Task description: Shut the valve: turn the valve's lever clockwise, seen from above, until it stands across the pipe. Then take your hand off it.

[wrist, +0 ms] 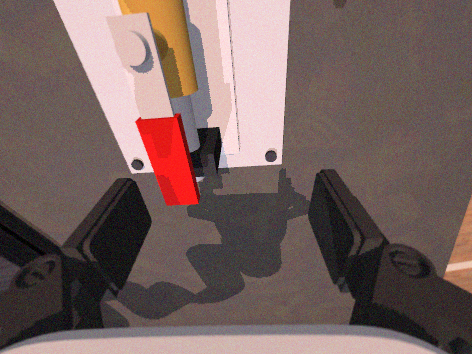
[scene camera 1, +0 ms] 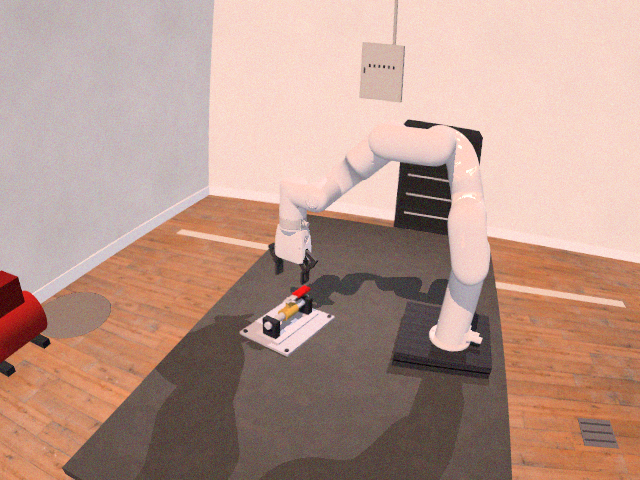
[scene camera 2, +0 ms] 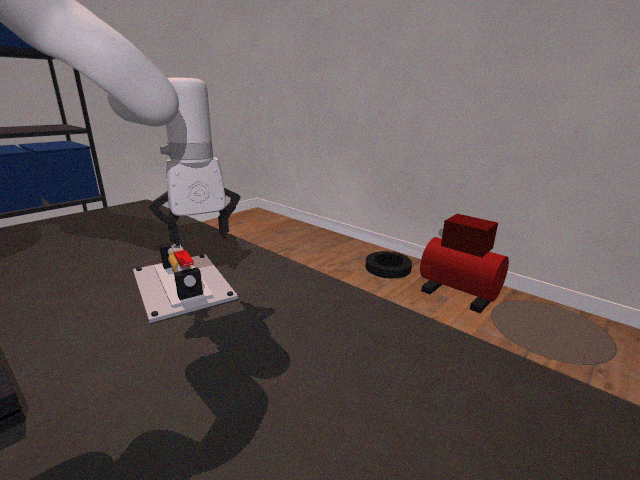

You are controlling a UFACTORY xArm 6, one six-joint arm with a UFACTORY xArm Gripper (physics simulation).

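The valve's lever, with a red grip (scene camera 1: 300,291) (scene camera 2: 183,257) (wrist: 167,160), points along the pipe (wrist: 184,120). It is mounted over the yellow valve body (scene camera 1: 288,310) (wrist: 177,55). Black blocks (scene camera 1: 271,326) (scene camera 2: 182,290) hold the pipe on a white base plate (scene camera 1: 289,344) (scene camera 2: 148,297) (wrist: 260,75). My gripper (scene camera 1: 292,276) (scene camera 2: 199,238) (wrist: 226,196) is wide open and empty, pointing down, above and near the grip end of the lever. In the wrist view the red grip shows between the two fingers, nearer the left one, its end level with the fingertips.
The valve stands on a dark table (scene camera 1: 336,413) (scene camera 2: 387,387). The arm's black base block (scene camera 1: 410,325) is to the right in scene camera 1. A red compressor (scene camera 1: 18,328) (scene camera 2: 462,268), a tyre (scene camera 2: 388,273) and a shelf rack (scene camera 2: 94,155) stand beyond the table.
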